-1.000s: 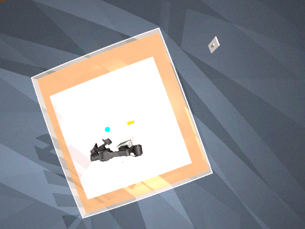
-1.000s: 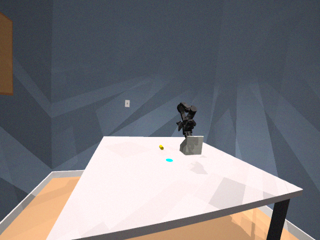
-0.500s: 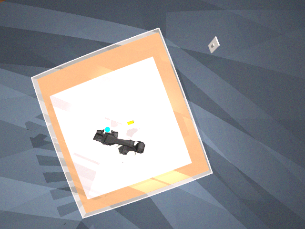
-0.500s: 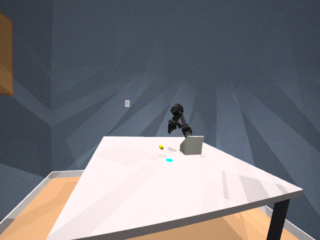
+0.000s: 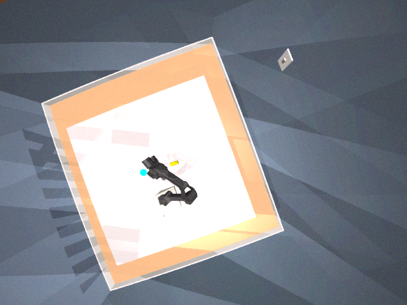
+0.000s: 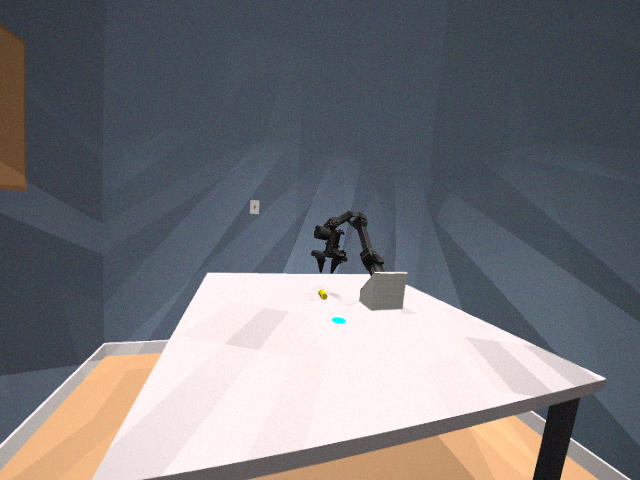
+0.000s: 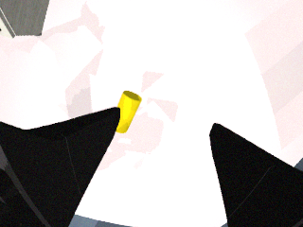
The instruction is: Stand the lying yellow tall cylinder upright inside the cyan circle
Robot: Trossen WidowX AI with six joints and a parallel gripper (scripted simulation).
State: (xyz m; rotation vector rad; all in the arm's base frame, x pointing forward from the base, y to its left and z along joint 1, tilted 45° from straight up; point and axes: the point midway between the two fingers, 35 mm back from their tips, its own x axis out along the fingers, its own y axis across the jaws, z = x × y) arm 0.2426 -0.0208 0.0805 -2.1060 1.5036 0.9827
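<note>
The yellow tall cylinder is 130 mm below my gripper tip, 80 mm to the right of it and 20 mm behind it. Round my gripper tip: cyan circle (210 mm to the left, 150 mm below, 10 mm behind).
</note>
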